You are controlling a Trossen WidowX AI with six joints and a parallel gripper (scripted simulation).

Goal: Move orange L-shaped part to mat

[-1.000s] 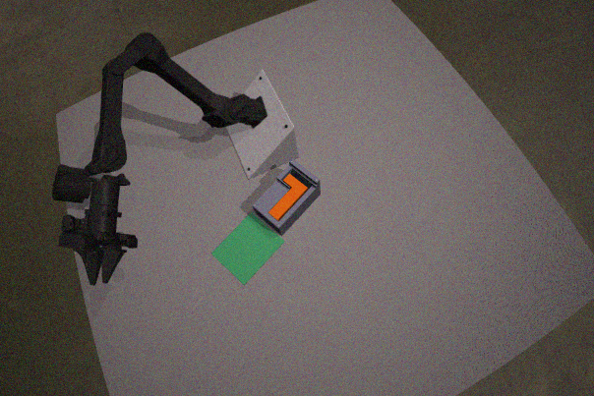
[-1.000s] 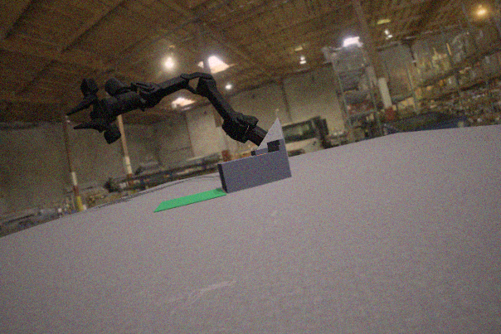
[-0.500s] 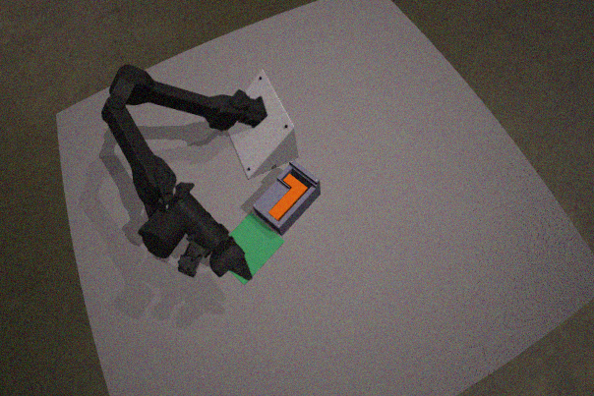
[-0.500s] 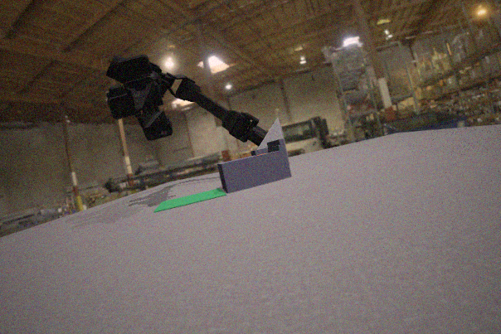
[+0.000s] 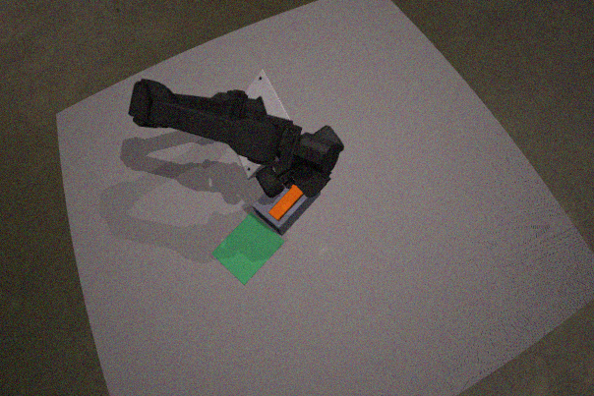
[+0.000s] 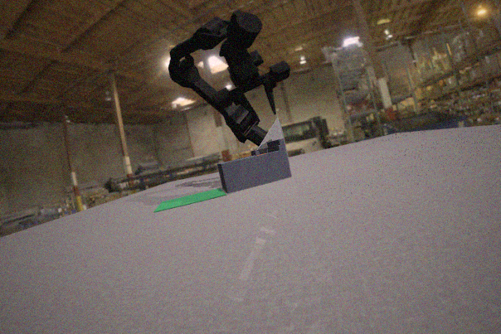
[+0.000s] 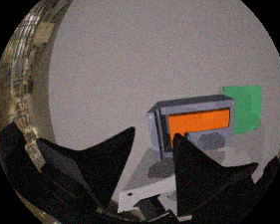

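The orange L-shaped part is 90 mm below my gripper tip, 60 mm to the right of it and 10 mm behind it. Round my gripper tip: green mat: 200 mm to the right, 160 mm below, 70 mm ahead.
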